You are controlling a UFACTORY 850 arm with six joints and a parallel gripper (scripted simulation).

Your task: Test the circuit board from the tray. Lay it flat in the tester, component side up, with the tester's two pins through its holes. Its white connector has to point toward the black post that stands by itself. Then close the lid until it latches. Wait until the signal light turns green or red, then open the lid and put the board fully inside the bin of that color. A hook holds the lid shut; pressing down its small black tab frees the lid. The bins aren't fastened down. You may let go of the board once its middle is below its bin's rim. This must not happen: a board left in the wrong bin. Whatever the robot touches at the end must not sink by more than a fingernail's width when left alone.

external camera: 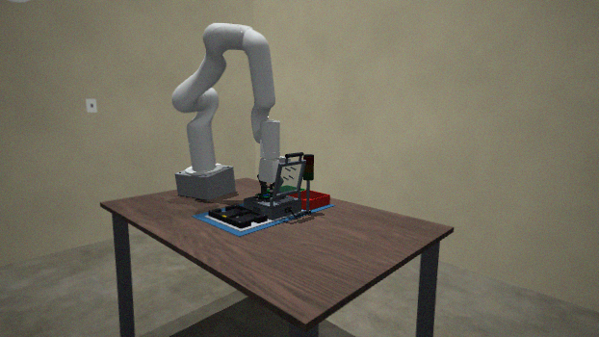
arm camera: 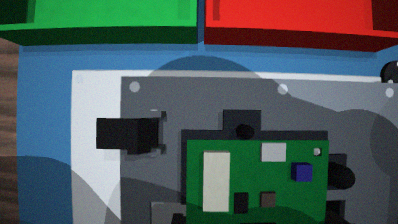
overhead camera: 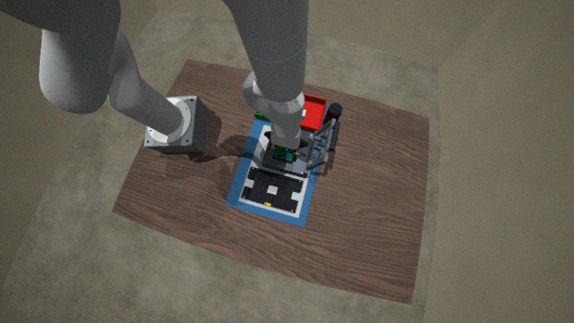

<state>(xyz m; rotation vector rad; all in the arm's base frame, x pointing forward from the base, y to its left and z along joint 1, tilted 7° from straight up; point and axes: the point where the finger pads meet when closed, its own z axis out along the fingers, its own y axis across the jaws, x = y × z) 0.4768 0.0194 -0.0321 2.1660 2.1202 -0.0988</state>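
Now: hand right at the green circuit board. Round my hand: red bin 5 cm ahead, 20 cm to the left, 7 cm below; then tester lid 12 cm ahead, 10 cm above; then green bin 10 cm behind, 20 cm to the left, 7 cm below.
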